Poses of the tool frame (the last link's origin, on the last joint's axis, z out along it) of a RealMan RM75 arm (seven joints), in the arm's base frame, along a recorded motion.
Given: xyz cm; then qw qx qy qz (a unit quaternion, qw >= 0).
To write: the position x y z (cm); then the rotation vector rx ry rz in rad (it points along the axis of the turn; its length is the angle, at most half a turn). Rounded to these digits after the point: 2 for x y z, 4 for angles.
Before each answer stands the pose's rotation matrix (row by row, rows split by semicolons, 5 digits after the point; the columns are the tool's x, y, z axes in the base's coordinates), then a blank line. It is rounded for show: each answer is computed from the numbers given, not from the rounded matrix.
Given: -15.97, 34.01, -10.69, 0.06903, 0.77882, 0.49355, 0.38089
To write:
0.22266 0.71619 0.66143; 0.82136 -0.50328 0.26845; 0.52515 0.48350 -0.70031

-15.97, 34.01, -10.69, 2.3447, 1.4859, 1.1467
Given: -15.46, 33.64, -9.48, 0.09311, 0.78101, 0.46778, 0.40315
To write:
0.23730 0.65561 0.71684; 0.80576 -0.54502 0.23173; 0.54262 0.52261 -0.65760

-15.46, 33.64, -9.48, 2.3180, 1.3884, 1.1966
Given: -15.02, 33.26, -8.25, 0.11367, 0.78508, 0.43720, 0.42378
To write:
0.25854 0.59013 0.76479; 0.78281 -0.59187 0.19207; 0.56601 0.54903 -0.61498

-15.02, 33.26, -8.25, 2.3025, 1.2822, 1.2428
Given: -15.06, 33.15, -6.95, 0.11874, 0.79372, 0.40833, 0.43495
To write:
0.28817 0.54490 0.78742; 0.75149 -0.63834 0.16671; 0.59348 0.54370 -0.59344

-15.06, 33.15, -6.95, 2.3210, 1.1941, 1.2719
